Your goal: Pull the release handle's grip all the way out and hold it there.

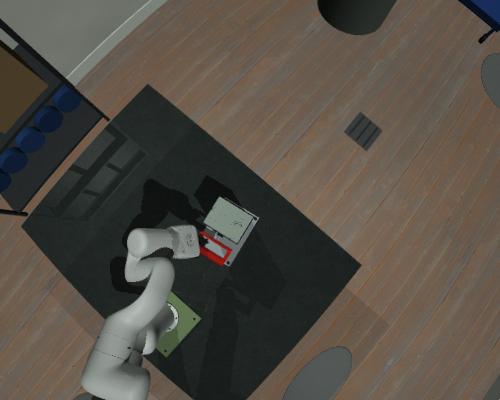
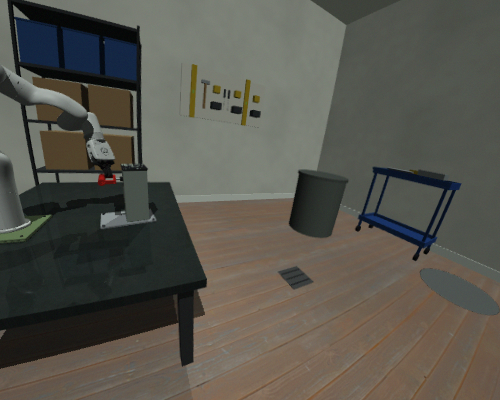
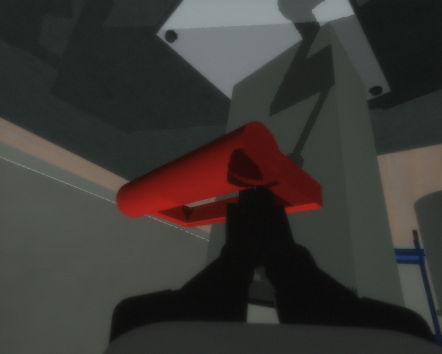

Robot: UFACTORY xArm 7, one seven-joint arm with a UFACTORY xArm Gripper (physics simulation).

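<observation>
The release handle's red grip (image 1: 213, 257) (image 2: 102, 181) (image 3: 195, 175) is a frame with a thick round bar. It stands out from the side of a tall grey-green housing (image 1: 230, 220) (image 2: 136, 195) (image 3: 325, 240), with a gap between them crossed by a short thin rod. The housing stands on a light grey baseplate (image 1: 241, 248) (image 2: 112, 220) (image 3: 210, 45). My gripper (image 1: 203, 241) (image 2: 107, 173) (image 3: 251, 200) is shut with nothing between its fingers. Its fingertips are at the grip's opening near one end, on the housing side of the round bar. Whether they touch the bar is hard to tell.
The housing stands on a dark table (image 1: 310, 250) (image 2: 170, 270), with my arm's green mounting plate (image 1: 186, 320) (image 2: 30, 231) nearby. A shelf rack (image 2: 139, 100) is behind the table. A grey bin (image 1: 357, 17) (image 2: 318, 205) and a blue cart (image 2: 400, 232) stand on the floor.
</observation>
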